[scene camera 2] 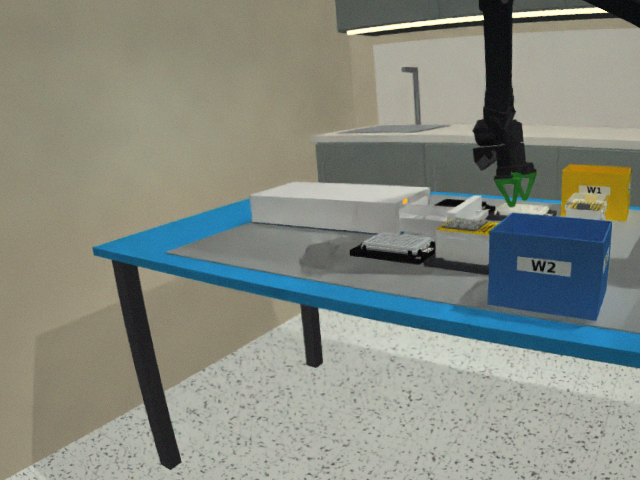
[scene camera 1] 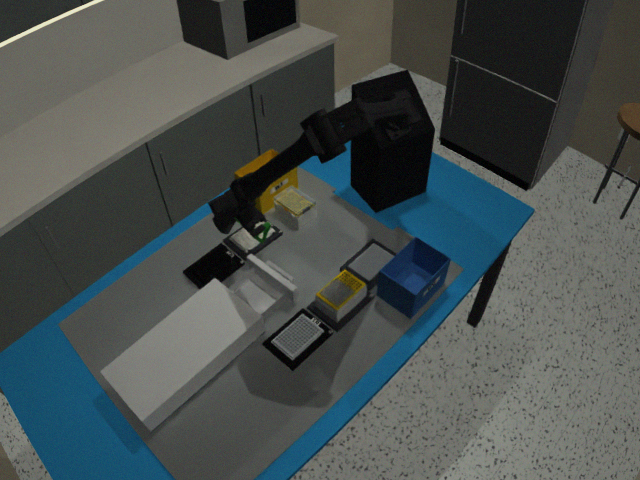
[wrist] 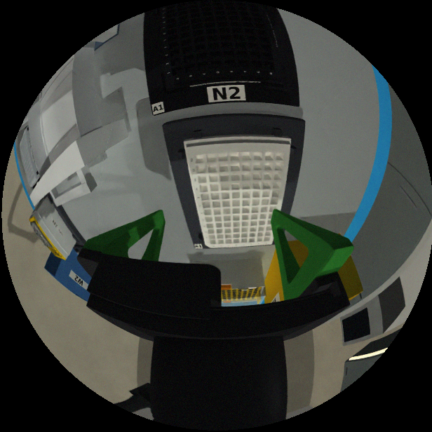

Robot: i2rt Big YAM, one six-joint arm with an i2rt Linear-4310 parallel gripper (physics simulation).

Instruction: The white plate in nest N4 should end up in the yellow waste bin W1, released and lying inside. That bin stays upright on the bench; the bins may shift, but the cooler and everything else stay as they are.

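Frame: origin at the arm's base, x right, y up, z back, level; centimetres.
Where they show: gripper, fingertip midpoint: [scene camera 2: 518, 203] [scene camera 1: 254, 233].
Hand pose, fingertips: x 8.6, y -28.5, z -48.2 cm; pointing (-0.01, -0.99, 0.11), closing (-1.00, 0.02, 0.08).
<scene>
After its pixels a point has its place.
The white plate [scene camera 1: 241, 241] @[x 9.8, y -30.3, z -52.7 cm] [scene camera 2: 523, 208] @[x 10.6, y -30.1, z -47.7 cm] [wrist: 240, 195] lies in nest N4, a dark frame [wrist: 178, 162] whose rim shows around it in the wrist view. My gripper [scene camera 2: 519, 201] @[x 8.6, y -28.5, z -48.2 cm] [wrist: 217, 215] is open and empty, with green fingers. It hangs above the plate's near end; in the wrist view the right fingertip overlaps the plate's right edge and the left fingertip is well off its left side. The gap to the plate is hard to judge. The yellow bin W1 [scene camera 1: 290, 180] @[x 20.8, y -26.1, z -26.0 cm] [scene camera 2: 594, 178] @[x 19.7, y -22.1, z -31.4 cm] [wrist: 354, 274] stands upright near the back edge, partly hidden by the arm in scene camera 1.
A clear tip box [scene camera 1: 294, 202] @[x 10.2, y -25.6, z -31.3 cm] [scene camera 2: 585, 210] @[x 5.7, y -27.4, z -28.9 cm] stands beside W1. Nest N2 [scene camera 1: 212, 266] @[x 6.1, y -30.0, z -65.5 cm] [wrist: 225, 45] adjoins N4. A white box [scene camera 1: 180, 343] @[x -17.3, y -24.2, z -87.1 cm] [scene camera 2: 320, 206] @[x -27.2, y -26.1, z -83.9 cm] has its drawer [scene camera 1: 271, 277] @[x -11.2, y -26.5, z -53.9 cm] open. A yellow-topped rack [scene camera 1: 341, 291] @[x -28.5, y -24.9, z -41.2 cm] and blue bin W2 [scene camera 1: 413, 284] @[x -35.6, y -32.2, z -19.0 cm] [scene camera 2: 550, 291] @[x -42.5, y -28.9, z -18.0 cm] stand farther off.
</scene>
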